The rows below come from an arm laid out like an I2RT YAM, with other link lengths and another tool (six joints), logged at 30 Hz.
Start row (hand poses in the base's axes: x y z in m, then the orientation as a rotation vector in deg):
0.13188 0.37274 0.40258 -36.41 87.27 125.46
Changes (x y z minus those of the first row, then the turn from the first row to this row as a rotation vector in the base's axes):
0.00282 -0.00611 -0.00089 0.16 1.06 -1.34
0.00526 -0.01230 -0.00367 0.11 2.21 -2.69
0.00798 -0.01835 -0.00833 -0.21 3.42 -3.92
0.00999 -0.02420 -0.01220 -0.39 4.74 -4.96
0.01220 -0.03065 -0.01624 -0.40 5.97 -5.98
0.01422 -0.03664 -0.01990 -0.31 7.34 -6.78
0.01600 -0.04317 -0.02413 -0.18 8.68 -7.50
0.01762 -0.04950 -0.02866 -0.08 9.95 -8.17
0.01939 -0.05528 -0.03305 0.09 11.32 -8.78
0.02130 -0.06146 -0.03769 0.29 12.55 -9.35
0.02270 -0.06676 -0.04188 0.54 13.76 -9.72
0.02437 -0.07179 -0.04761 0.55 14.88 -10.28
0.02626 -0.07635 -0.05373 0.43 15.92 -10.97
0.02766 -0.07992 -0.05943 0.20 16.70 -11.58
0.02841 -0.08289 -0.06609 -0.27 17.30 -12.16
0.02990 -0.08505 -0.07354 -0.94 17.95 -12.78
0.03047 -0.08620 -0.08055 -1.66 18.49 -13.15
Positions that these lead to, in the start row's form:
0.13470 0.36663 0.40169 -34.10 87.60 125.24
0.13714 0.36044 0.39891 -31.76 88.20 124.90
0.13986 0.35439 0.39425 -29.55 89.13 124.51
0.14187 0.34854 0.39038 -27.34 89.94 124.38
0.14408 0.34209 0.38634 -25.19 90.48 124.31
0.14610 0.33610 0.38268 -23.05 90.97 124.52
0.14788 0.32957 0.37845 -20.99 91.39 124.79
0.14950 0.32324 0.37392 -19.05 91.80 125.02
0.15127 0.31746 0.36953 -17.03 92.17 125.38
0.15318 0.31128 0.36489 -15.17 92.43 125.70
0.15458 0.30598 0.36070 -13.48 92.63 126.19
0.15625 0.30095 0.35497 -11.80 93.04 126.31
0.15814 0.29639 0.34885 -10.13 93.56 126.19
0.15954 0.29282 0.34315 -8.84 94.11 125.92
0.16029 0.28985 0.33649 -7.84 94.85 125.44
0.16178 0.28769 0.32904 -6.81 95.85 124.81
0.16235 0.28654 0.32203 -6.11 96.88 124.30

